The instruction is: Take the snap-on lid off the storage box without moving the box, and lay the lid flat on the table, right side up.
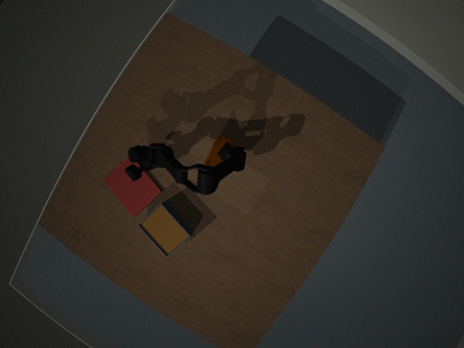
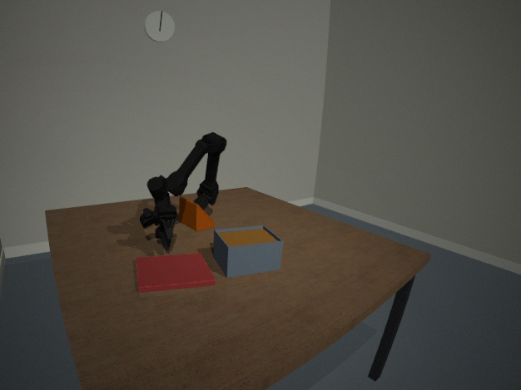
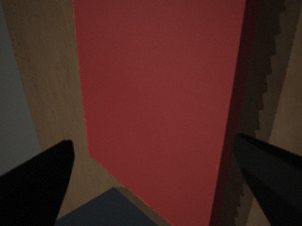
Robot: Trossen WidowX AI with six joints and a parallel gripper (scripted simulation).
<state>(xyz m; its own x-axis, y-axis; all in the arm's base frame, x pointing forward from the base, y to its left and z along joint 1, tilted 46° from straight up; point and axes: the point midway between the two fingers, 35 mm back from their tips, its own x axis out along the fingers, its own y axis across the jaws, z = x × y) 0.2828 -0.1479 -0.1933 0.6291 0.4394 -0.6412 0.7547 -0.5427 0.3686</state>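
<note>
The red lid is 8 cm ahead of my gripper tip, 2 cm to the right of it and 5 cm below it. Also, from my gripper tip: blue-grey storage box 12 cm ahead, 24 cm to the left, 1 cm below.
</note>
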